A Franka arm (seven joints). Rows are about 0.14 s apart.
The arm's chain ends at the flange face. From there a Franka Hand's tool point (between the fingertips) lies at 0.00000 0.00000 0.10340 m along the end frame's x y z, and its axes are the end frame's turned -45 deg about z.
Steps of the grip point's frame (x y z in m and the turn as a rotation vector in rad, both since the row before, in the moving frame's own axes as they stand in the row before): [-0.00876 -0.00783 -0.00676 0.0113 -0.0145 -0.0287]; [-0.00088 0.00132 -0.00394 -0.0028 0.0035 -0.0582]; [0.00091 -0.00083 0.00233 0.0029 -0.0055 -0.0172]
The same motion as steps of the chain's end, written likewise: [-0.00985 0.00040 -0.00674 -0.0023 -0.0182 -0.0287]; [-0.00015 0.00162 -0.00394 0.0005 0.0045 -0.0582]; [0.00067 -0.00143 0.00233 -0.0018 -0.0059 -0.0172]
